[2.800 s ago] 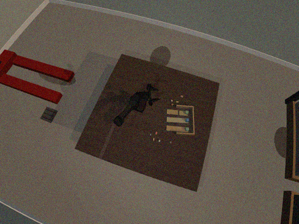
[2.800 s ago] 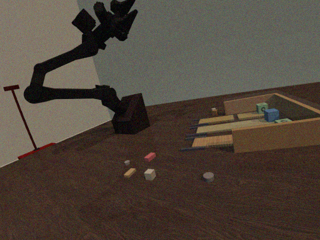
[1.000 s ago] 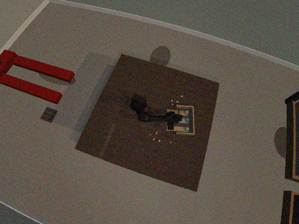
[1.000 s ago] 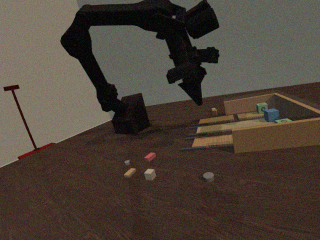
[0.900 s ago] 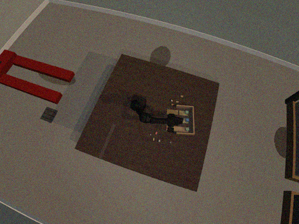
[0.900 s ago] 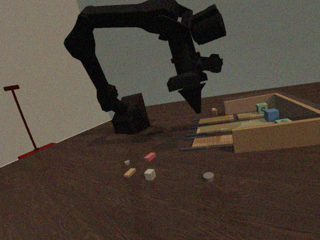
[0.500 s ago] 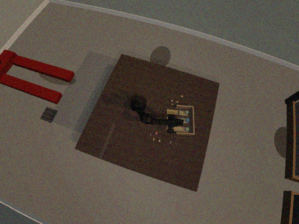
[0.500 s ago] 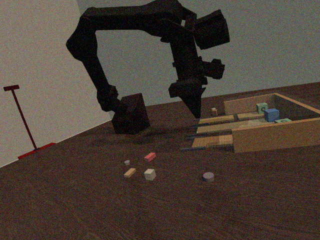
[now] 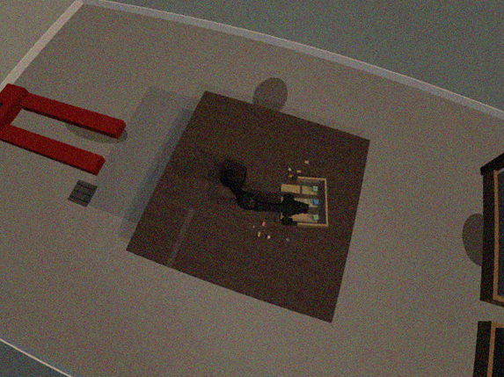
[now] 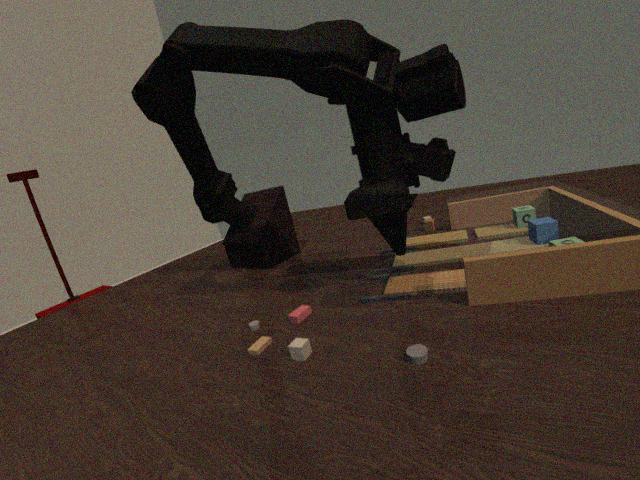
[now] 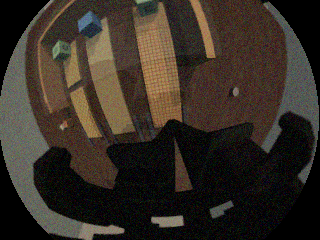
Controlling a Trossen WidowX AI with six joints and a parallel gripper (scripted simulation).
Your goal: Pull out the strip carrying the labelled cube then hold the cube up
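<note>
Now: the strip 80 mm ahead of my gripper tip, 30 mm to the left of it and 40 mm below it. Round my gripper tip: grey disc 70 mm ahead, 140 mm to the right, 40 mm below; then pink block 100 mm behind, 100 mm to the right, 40 mm below.
</note>
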